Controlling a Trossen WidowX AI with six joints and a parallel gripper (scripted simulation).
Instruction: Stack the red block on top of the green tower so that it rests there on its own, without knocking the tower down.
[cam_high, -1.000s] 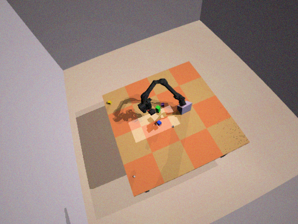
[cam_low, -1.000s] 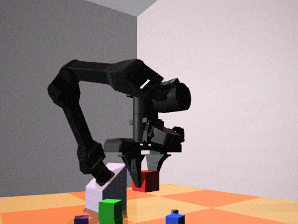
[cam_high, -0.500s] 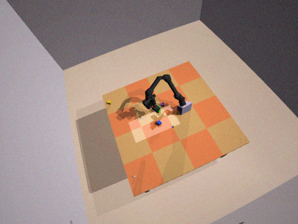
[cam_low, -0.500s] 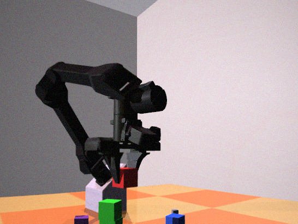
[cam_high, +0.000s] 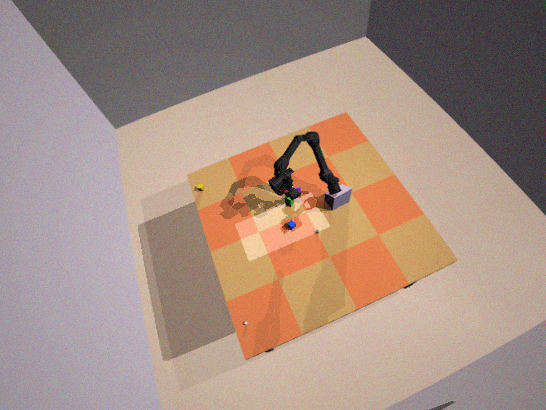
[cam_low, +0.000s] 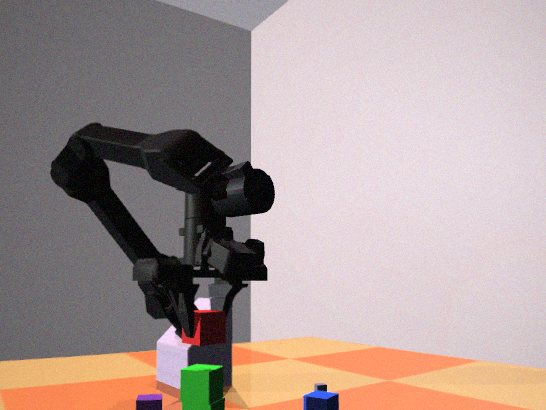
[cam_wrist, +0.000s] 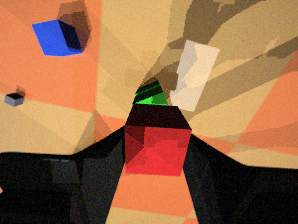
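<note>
The green block is 60 mm below my gripper tip. From my gripper tip the other things lie so: red block 10 mm above; then blue block 40 mm ahead, 160 mm to the left, 110 mm below; then purple block 80 mm behind, 50 mm to the right, 110 mm below.
</note>
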